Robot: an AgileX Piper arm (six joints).
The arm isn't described. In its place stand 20 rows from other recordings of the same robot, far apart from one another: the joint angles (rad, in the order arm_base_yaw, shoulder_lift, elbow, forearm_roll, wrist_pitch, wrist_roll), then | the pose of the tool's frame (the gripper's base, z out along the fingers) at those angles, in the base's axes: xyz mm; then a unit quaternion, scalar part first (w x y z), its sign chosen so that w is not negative.
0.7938, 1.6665, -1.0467, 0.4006, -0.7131, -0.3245 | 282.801, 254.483, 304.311, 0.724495, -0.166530, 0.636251, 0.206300
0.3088, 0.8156, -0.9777, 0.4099, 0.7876, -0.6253 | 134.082, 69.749, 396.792, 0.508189, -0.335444, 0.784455, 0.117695
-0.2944, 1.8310, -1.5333, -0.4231, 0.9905, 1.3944 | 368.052, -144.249, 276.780, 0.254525, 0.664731, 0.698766, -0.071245
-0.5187, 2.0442, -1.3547, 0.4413, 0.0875, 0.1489 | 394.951, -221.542, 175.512, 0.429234, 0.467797, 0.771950, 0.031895
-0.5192, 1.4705, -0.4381, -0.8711, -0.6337, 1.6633 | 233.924, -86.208, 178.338, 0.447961, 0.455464, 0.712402, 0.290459
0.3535, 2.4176, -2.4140, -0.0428, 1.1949, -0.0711 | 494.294, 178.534, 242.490, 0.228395, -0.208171, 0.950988, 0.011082
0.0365, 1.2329, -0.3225, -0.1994, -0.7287, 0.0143 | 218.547, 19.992, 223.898, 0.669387, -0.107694, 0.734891, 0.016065
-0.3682, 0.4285, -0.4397, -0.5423, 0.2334, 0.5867 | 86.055, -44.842, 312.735, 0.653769, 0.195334, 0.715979, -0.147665
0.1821, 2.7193, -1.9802, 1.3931, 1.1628, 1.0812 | 482.580, 172.460, 35.224, 0.402180, -0.622944, -0.544785, -0.391665
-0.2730, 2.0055, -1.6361, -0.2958, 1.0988, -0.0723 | 397.169, -135.739, 228.178, 0.068793, 0.044653, 0.985115, -0.151072
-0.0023, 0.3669, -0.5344, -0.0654, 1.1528, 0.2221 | 44.012, -5.536, 273.801, 0.331451, 0.102985, 0.937827, 0.003791
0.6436, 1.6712, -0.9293, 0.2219, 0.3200, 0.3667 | 260.628, 203.387, 190.113, 0.224351, -0.041736, 0.953396, 0.197383
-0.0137, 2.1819, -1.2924, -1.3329, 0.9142, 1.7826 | 409.152, -75.661, 115.394, 0.320277, 0.356474, 0.810697, -0.336332
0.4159, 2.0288, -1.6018, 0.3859, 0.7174, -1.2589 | 402.010, 202.170, 221.264, 0.292356, -0.633093, 0.715467, 0.042761
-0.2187, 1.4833, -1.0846, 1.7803, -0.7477, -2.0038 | 298.058, -128.245, 319.072, 0.411634, 0.208438, 0.797636, -0.388443
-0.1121, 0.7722, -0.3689, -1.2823, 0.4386, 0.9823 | 139.632, -53.001, 254.586, 0.477230, 0.044345, 0.834368, -0.272242
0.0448, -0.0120, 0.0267, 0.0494, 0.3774, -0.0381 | 52.327, 4.003, 171.039, 0.591272, -0.020284, 0.805892, 0.022900
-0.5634, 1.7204, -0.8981, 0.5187, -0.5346, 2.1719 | 297.246, -214.956, 221.984, 0.396550, 0.784193, -0.097341, 0.467241
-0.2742, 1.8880, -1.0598, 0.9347, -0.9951, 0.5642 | 360.515, -165.194, 226.240, 0.704145, 0.632429, 0.316159, 0.065235
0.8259, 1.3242, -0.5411, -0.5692, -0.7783, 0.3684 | 150.454, 213.958, 262.168, 0.591477, -0.420565, 0.569603, 0.385788
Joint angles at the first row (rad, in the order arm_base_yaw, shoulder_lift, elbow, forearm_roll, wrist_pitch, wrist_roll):
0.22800, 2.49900, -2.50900, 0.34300, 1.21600, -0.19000
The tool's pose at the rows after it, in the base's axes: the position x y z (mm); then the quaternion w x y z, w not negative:
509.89, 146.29, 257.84, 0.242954, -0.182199, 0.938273, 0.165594
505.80, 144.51, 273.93, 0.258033, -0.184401, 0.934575, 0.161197
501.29, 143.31, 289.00, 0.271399, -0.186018, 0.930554, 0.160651
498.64, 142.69, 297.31, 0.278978, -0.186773, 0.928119, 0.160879
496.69, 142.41, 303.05, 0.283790, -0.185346, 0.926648, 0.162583
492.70, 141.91, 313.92, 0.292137, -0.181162, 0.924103, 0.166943
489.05, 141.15, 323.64, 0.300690, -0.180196, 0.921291, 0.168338
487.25, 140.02, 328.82, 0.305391, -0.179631, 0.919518, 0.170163
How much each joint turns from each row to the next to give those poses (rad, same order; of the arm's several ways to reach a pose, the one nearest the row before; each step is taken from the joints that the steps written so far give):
-0.00001, -0.05096, -0.00208, -0.01800, 0.00105, 0.00001
0.00000, -0.03101, 0.00003, -0.01000, -0.00002, -0.00001
0.00001, -0.02902, 0.00004, -0.00200, 0.00097, 0.00000
-0.00001, -0.01599, -0.00003, 0.00000, 0.00002, 0.00000
0.00001, -0.01101, 0.00002, 0.00200, -0.00001, 0.00400
0.00000, -0.02098, -0.00003, 0.00500, 0.00100, 0.01100
0.00001, -0.01900, 0.00000, 0.00099, 0.00001, 0.00401
-0.00201, -0.00999, -0.00004, 0.00401, 0.00002, 0.00000

